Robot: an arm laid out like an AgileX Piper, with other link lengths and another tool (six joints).
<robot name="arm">
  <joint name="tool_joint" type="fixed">
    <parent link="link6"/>
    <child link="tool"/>
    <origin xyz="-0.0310 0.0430 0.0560" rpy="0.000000 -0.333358 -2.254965"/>
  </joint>
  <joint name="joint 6" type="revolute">
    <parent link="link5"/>
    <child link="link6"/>
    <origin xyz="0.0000 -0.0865 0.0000" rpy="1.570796 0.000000 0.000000"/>
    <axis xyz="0 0 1"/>
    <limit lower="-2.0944" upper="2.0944"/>
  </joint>
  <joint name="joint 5" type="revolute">
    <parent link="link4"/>
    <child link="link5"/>
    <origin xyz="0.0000 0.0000 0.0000" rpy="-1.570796 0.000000 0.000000"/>
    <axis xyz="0 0 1"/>
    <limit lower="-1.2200" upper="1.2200"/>
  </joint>
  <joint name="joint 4" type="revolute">
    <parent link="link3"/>
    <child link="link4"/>
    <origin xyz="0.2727 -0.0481 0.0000" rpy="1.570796 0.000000 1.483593"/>
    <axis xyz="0 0 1"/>
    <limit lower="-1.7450" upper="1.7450"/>
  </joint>
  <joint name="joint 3" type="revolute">
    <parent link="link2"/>
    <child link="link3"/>
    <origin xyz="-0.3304 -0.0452 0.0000"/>
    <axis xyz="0 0 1"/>
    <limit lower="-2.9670" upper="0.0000"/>
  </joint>
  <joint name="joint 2" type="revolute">
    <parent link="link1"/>
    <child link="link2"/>
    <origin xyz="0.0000 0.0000 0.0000" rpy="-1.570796 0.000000 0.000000"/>
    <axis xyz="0 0 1"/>
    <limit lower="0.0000" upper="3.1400"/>
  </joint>
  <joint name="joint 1" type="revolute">
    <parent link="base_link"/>
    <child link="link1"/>
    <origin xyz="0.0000 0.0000 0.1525"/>
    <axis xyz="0 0 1"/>
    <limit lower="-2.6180" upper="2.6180"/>
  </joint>
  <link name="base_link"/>
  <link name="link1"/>
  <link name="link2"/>
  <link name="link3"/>
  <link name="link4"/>
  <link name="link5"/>
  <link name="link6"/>
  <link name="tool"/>
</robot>
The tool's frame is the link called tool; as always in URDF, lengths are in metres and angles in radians.
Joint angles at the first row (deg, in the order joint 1, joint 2, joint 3, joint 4, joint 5, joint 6):
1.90 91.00 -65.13 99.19 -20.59 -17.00
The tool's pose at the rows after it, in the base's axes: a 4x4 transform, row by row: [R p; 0 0 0 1], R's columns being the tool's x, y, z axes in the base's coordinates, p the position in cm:
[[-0.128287, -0.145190, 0.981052, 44.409], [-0.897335, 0.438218, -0.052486, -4.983], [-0.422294, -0.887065, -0.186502, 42.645], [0, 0, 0, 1]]
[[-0.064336, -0.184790, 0.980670, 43.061], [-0.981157, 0.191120, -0.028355, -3.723], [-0.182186, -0.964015, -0.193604, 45.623], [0, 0, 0, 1]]
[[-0.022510, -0.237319, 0.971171, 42.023], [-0.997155, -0.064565, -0.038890, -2.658], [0.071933, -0.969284, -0.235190, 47.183], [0, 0, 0, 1]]
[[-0.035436, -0.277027, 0.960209, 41.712], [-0.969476, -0.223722, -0.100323, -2.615], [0.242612, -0.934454, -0.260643, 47.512], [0, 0, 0, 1]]
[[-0.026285, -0.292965, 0.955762, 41.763], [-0.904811, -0.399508, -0.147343, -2.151], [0.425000, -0.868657, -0.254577, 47.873], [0, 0, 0, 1]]
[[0.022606, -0.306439, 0.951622, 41.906], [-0.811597, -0.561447, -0.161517, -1.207], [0.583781, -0.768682, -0.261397, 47.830], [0, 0, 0, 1]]
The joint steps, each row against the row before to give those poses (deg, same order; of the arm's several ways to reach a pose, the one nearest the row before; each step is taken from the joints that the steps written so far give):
0.00 -2.77 0.04 -5.07 -1.33 -9.75
0.00 -3.63 0.00 -2.47 -0.28 -13.53
0.00 -2.57 0.00 -0.41 -0.95 -15.40
0.00 -0.60 0.00 -2.51 -3.06 -7.53
0.00 0.00 0.00 -7.72 -1.86 -3.53
0.00 -0.06 0.00 -5.96 0.44 -5.33

